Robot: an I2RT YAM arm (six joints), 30 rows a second.
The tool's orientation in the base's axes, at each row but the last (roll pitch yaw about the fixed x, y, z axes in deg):
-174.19 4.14 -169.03
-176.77 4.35 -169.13
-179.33 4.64 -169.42
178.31 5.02 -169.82
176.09 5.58 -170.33
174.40 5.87 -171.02
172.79 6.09 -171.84
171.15 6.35 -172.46
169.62 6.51 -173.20
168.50 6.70 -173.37
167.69 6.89 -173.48
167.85 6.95 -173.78
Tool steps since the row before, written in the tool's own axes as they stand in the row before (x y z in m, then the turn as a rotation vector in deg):
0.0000 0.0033 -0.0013 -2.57 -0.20 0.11
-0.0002 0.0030 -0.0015 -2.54 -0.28 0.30
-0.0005 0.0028 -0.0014 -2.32 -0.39 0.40
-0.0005 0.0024 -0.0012 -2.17 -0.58 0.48
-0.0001 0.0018 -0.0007 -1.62 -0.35 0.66
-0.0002 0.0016 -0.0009 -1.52 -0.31 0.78
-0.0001 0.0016 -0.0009 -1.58 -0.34 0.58
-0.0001 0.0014 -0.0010 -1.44 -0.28 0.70
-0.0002 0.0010 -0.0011 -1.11 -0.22 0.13
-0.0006 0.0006 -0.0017 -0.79 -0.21 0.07
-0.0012 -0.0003 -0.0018 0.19 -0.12 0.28
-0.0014 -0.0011 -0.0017 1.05 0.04 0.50
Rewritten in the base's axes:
-0.0007 0.0033 0.0010 2.56 0.28 0.10
-0.0005 0.0030 0.0013 2.56 0.19 -0.09
-0.0001 0.0028 0.0014 2.38 0.04 -0.21
0.0000 0.0024 0.0013 2.27 -0.17 -0.31
-0.0003 0.0017 0.0008 1.71 -0.02 -0.52
-0.0001 0.0015 0.0011 1.61 0.02 -0.65
-0.0002 0.0015 0.0011 1.66 -0.03 -0.45
-0.0002 0.0012 0.0012 1.52 0.03 -0.57
0.0000 0.0008 0.0013 1.14 -0.06 -0.04
0.0004 0.0003 0.0018 0.81 -0.10 -0.02
0.0011 -0.0006 0.0018 -0.15 -0.07 -0.32
0.0014 -0.0013 0.0016 -0.99 0.04 -0.60

